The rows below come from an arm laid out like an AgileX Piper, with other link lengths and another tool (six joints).
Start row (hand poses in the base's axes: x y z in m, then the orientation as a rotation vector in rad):
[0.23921, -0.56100, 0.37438, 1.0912, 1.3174, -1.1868]
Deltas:
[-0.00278, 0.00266, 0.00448, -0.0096, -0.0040, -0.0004]
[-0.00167, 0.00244, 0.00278, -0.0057, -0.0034, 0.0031]
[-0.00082, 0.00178, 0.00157, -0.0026, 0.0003, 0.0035]
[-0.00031, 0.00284, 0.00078, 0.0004, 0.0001, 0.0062]
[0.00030, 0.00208, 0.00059, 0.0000, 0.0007, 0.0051]
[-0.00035, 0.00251, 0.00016, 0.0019, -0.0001, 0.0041]
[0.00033, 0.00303, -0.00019, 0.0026, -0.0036, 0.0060]
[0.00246, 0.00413, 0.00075, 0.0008, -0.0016, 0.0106]
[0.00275, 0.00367, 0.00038, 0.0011, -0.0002, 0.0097]
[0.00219, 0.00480, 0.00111, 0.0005, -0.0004, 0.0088]
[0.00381, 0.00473, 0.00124, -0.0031, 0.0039, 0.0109]
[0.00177, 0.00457, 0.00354, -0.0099, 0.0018, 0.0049]
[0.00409, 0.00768, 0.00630, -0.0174, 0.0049, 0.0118]
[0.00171, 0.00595, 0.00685, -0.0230, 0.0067, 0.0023]
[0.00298, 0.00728, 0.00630, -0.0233, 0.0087, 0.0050]
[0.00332, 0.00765, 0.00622, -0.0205, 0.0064, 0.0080]
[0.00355, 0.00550, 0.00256, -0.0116, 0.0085, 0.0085]
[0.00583, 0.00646, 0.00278, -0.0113, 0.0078, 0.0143]
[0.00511, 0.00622, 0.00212, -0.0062, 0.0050, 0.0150]
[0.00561, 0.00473, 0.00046, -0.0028, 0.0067, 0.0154]
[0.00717, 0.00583, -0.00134, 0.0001, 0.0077, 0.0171]
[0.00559, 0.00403, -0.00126, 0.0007, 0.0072, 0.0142]
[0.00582, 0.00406, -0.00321, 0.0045, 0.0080, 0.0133]
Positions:
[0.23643, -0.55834, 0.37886, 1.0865, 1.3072, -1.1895]
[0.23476, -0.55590, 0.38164, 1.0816, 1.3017, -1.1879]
[0.23394, -0.55412, 0.38321, 1.0769, 1.3015, -1.1869]
[0.23363, -0.55128, 0.38399, 1.0724, 1.3043, -1.1821]
[0.23393, -0.54920, 0.38458, 1.0682, 1.3069, -1.1788]
[0.23358, -0.54669, 0.38474, 1.0665, 1.3098, -1.1747]
[0.23391, -0.54366, 0.38455, 1.0654, 1.3112, -1.1664]
[0.23637, -0.53953, 0.38530, 1.0586, 1.3147, -1.1570]
[0.23912, -0.53586, 0.38568, 1.0520, 1.3191, -1.1490]
[0.24131, -0.53106, 0.38679, 1.0458, 1.3226, -1.1419]
[0.24512, -0.52633, 0.38803, 1.0334, 1.3277, -1.1381]
[0.24689, -0.52176, 0.39157, 1.0216, 1.3241, -1.1411]
[0.25098, -0.51408, 0.39787, 0.9977, 1.3203, -1.1451]
[0.25269, -0.50813, 0.40472, 0.9762, 1.3105, -1.1604]
[0.25567, -0.50085, 0.41102, 0.9514, 1.3029, -1.1748]
[0.25899, -0.49320, 0.41724, 0.9275, 1.2963, -1.1838]
[0.26254, -0.48770, 0.41980, 0.9086, 1.2977, -1.1887]
[0.26837, -0.48124, 0.42258, 0.8860, 1.3005, -1.1884]
[0.27348, -0.47502, 0.42470, 0.8679, 1.3047, -1.1830]
[0.27909, -0.47029, 0.42516, 0.8511, 1.3127, -1.1763]
[0.28626, -0.46446, 0.42382, 0.8346, 1.3239, -1.1672]
[0.29185, -0.46043, 0.42256, 0.8210, 1.3342, -1.1597]
[0.29767, -0.45637, 0.41935, 0.8104, 1.3474, -1.1510]

